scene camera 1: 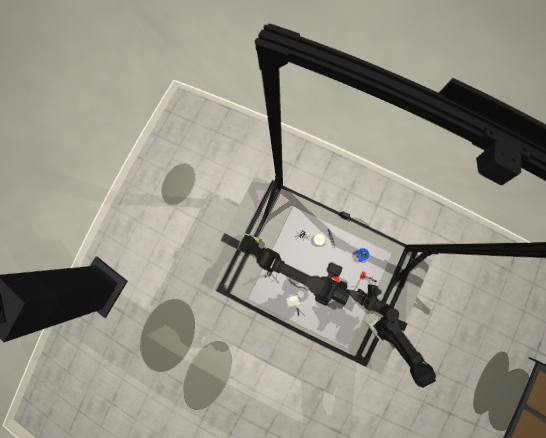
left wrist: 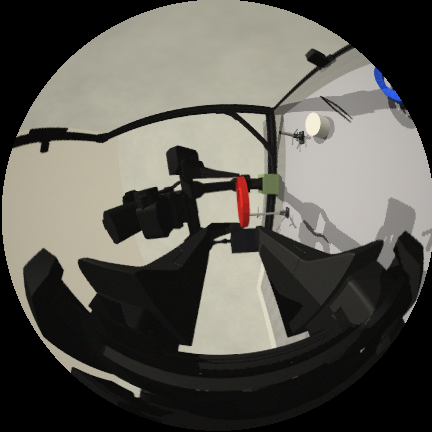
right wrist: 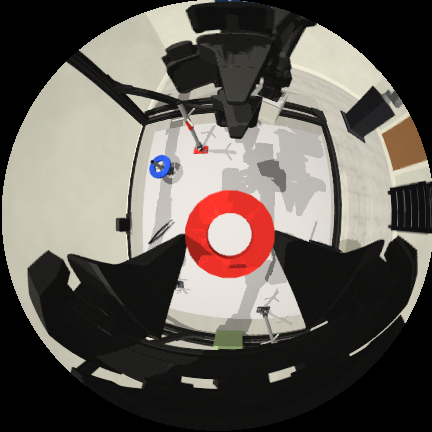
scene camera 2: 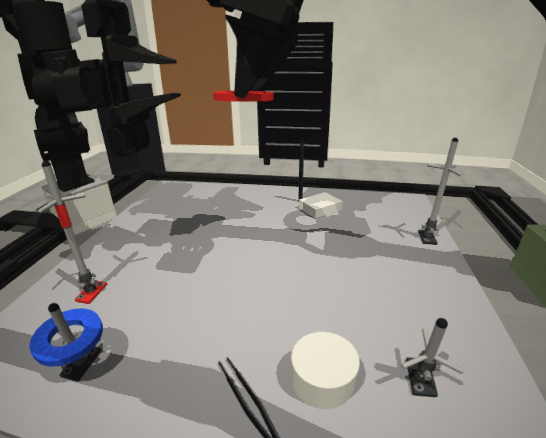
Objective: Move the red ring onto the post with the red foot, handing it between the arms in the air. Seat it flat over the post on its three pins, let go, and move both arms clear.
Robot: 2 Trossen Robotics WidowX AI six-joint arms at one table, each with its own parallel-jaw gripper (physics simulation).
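Seen in the pictures: left gripper, fingertip midpoint: point(scene camera 1: 348, 290) point(left wrist: 232, 232) point(right wrist: 235, 122) point(scene camera 2: 177, 78); right gripper, fingertip midpoint: point(left wrist: 242, 200) point(right wrist: 229, 237) point(scene camera 2: 245, 96); left arm's base at its link origin: point(scene camera 1: 380, 326) point(right wrist: 269, 93) point(scene camera 2: 73, 183); right arm's base at its link origin: point(scene camera 1: 248, 243) point(left wrist: 260, 183).
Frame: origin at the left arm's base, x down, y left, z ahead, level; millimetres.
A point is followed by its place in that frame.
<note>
The red ring point(scene camera 1: 335, 279) @(x -180, y 65, z 410 mm) point(scene camera 2: 220, 95) @(x -179, y 51, z 408 mm) point(left wrist: 243, 202) @(x -179, y 63, z 384 mm) point(right wrist: 230, 201) @(x -180, y 73, z 388 mm) is level, high above the table. My right gripper point(scene camera 2: 242, 95) @(x -174, y 86, z 412 mm) point(right wrist: 229, 237) @(x -174, y 86, z 412 mm) is shut on it, with a fingertip at each side of the rim. My left gripper point(scene camera 2: 178, 78) @(x -197, y 49, z 335 mm) is part open and empty. Its fingers, one above the other, point at the ring across a short gap in scene camera 2. The post with the red foot point(scene camera 2: 72, 245) @(x -10, y -106, z 270 mm) point(right wrist: 194, 134) @(x -11, y -99, z 267 mm) stands at the left in scene camera 2, below the left gripper, with a red band and pins above it. The right fingers hide part of the ring.
A blue ring point(scene camera 1: 363, 254) point(scene camera 2: 92, 330) is around a short post near the red-footed one. A cream cylinder point(scene camera 2: 325, 370) @(x 38, y -30, z 601 mm), black tweezers point(scene camera 2: 247, 400) @(x 73, y -82, z 548 mm), another short post point(scene camera 2: 435, 345) @(x 13, y 33, z 679 mm), a tall dark-footed post point(scene camera 2: 442, 192) @(x -16, y 333, z 615 mm) and a white block point(scene camera 2: 320, 205) @(x 53, y 297, z 407 mm) are on the table.
</note>
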